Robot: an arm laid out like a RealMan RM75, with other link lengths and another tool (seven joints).
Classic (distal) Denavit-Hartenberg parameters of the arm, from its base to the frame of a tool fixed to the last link. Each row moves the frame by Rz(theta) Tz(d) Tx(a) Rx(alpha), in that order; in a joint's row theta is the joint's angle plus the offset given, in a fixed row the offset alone. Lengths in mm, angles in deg.
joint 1: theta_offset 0; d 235.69; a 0; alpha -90
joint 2: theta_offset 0; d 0; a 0; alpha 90
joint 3: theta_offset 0; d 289.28; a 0; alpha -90
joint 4: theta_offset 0; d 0; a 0; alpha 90
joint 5: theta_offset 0; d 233.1; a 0; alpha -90
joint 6: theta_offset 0; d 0; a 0; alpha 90
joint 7: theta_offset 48.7; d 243.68; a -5.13; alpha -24
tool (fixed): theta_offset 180; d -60.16; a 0; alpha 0
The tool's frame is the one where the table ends.
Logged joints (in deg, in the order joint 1, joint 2, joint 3, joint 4, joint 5, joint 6, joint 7), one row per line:
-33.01 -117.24 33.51 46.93 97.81 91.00 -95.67
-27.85 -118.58 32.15 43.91 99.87 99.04 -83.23
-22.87 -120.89 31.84 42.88 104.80 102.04 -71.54
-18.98 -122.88 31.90 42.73 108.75 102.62 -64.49
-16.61 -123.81 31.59 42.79 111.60 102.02 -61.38
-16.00 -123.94 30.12 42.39 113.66 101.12 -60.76
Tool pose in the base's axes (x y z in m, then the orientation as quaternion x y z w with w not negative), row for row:
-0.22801 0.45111 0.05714 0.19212 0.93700 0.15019 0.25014
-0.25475 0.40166 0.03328 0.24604 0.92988 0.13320 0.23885
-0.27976 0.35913 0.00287 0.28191 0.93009 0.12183 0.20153
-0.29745 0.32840 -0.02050 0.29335 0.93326 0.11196 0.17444
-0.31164 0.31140 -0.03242 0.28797 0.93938 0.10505 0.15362
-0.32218 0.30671 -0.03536 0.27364 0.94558 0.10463 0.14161
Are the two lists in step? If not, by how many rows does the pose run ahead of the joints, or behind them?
They are in step.
